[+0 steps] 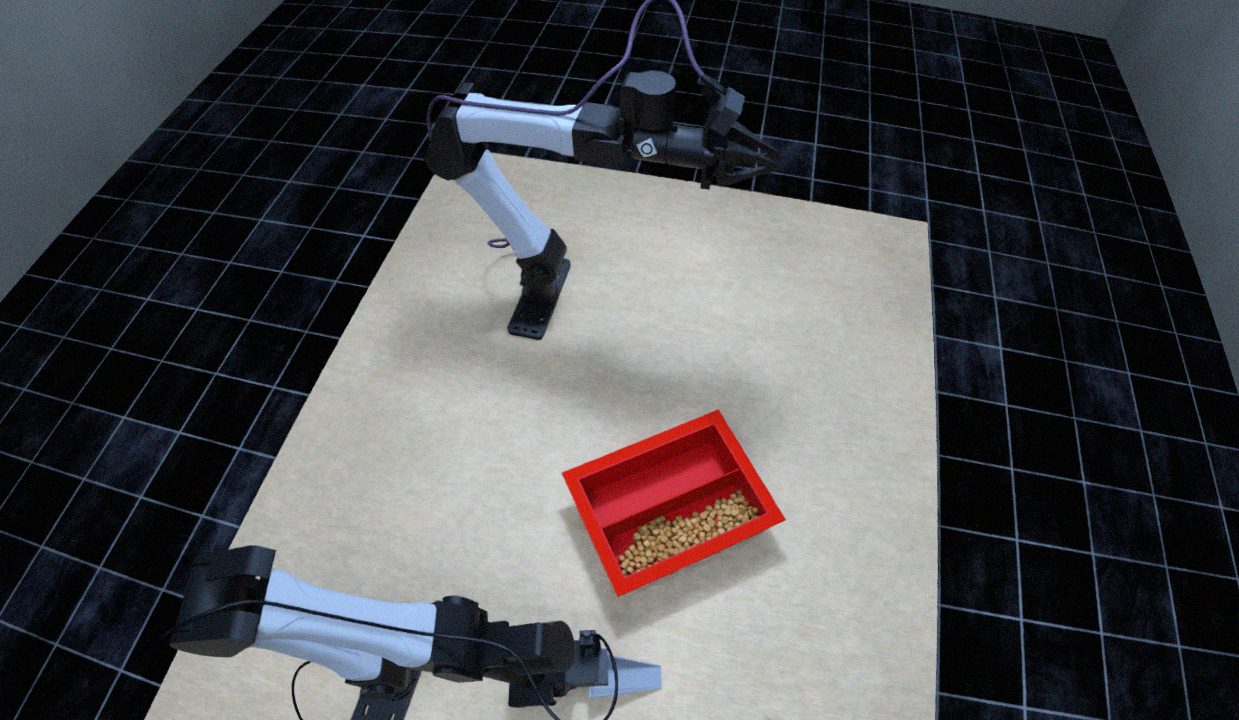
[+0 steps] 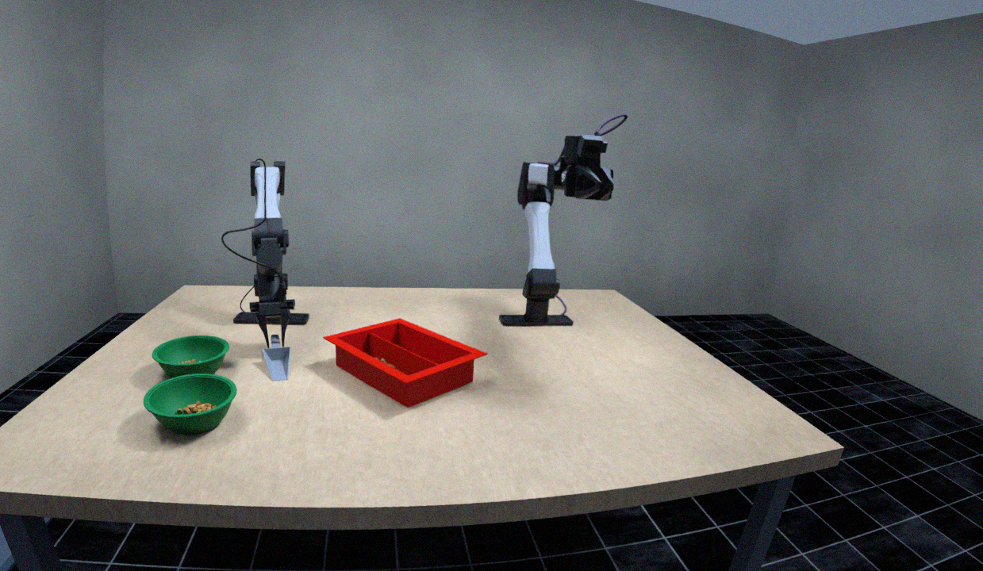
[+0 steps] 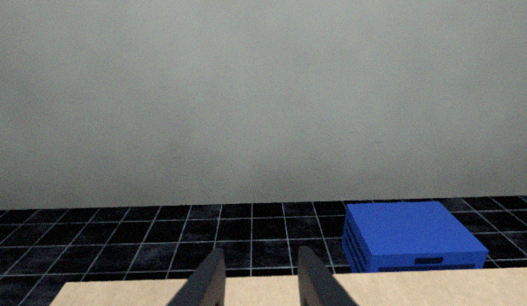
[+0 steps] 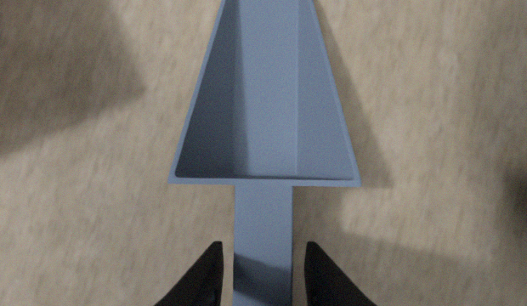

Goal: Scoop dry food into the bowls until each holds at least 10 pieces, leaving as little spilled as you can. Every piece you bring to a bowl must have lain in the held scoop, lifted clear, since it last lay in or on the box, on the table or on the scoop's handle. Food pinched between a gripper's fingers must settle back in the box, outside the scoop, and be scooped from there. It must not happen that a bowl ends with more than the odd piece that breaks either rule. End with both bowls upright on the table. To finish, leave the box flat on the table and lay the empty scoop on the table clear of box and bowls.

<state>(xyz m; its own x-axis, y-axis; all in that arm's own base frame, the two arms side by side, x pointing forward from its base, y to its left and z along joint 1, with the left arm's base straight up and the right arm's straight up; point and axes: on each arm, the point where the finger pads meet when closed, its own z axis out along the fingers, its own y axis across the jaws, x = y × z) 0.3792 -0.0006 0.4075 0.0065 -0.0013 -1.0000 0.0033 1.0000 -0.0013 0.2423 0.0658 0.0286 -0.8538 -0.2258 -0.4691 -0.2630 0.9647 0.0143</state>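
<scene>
The grey-blue scoop lies 40 mm ahead of my right hand, 10 mm to the left of it and 10 mm below it. Also, from my right hand: red box: 90 mm ahead, 280 mm to the left, 20 mm above.
</scene>
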